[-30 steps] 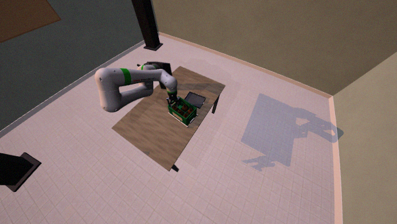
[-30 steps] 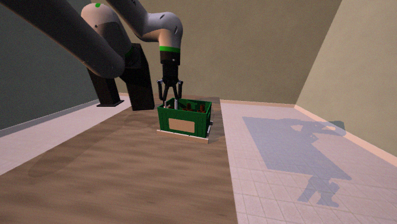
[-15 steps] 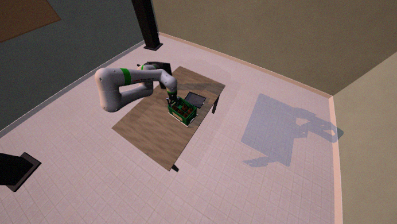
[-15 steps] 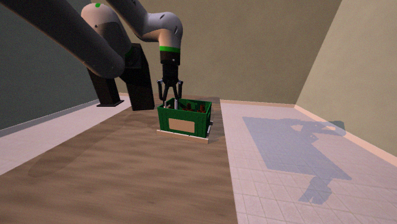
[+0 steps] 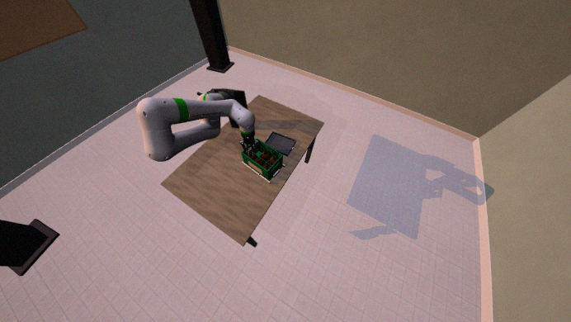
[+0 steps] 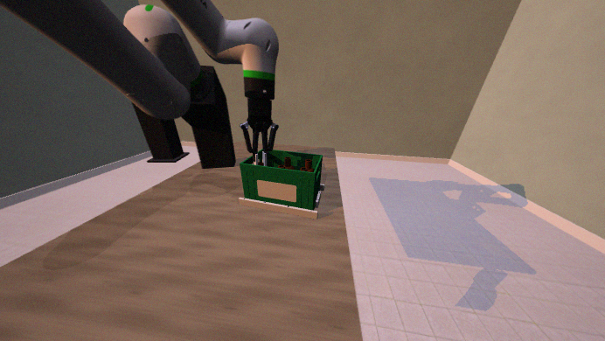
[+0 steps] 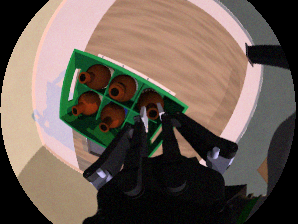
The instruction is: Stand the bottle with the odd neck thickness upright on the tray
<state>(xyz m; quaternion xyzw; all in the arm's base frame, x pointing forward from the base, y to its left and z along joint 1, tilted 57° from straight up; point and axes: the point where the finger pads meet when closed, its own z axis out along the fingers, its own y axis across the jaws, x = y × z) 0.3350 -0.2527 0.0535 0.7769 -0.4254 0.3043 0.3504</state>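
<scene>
My gripper is now 8 cm short of the brown bottle, 3 cm to the left of it and 8 cm above it. Also, from my hand: dark tray: 14 cm ahead, 28 cm to the left, 16 cm below; green crate: 9 cm ahead, 1 cm to the left, 9 cm below.
</scene>
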